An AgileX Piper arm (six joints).
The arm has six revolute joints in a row. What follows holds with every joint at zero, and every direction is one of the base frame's. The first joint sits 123 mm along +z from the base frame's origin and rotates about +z. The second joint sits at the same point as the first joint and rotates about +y. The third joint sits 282.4 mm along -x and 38.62 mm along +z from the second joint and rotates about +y. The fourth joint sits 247.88 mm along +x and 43.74 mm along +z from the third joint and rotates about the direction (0.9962, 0, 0.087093). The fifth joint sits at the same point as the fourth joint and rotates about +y. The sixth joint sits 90.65 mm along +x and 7.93 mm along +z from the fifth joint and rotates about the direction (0.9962, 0, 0.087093). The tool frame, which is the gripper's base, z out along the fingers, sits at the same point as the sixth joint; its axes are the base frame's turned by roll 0, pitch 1.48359 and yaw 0 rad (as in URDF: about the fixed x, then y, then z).
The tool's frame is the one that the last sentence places.
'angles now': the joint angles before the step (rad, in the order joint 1, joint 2, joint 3, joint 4, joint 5, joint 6). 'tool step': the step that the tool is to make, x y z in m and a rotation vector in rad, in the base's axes. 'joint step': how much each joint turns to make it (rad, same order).
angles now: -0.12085 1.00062 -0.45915 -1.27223 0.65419 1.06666
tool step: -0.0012 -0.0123 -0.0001 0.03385 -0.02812 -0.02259
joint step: -0.11025 0.00420 -0.00409 0.00680 -0.09773 -0.01322
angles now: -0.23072 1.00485 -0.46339 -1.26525 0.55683 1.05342
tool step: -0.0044 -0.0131 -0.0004 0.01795 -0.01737 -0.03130
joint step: -0.11024 0.00163 0.00008 0.00595 -0.08086 -0.02388
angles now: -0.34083 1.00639 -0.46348 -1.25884 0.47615 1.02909
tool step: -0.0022 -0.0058 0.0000 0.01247 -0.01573 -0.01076
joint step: -0.05400 -0.00012 0.00023 0.00593 -0.04735 -0.01049
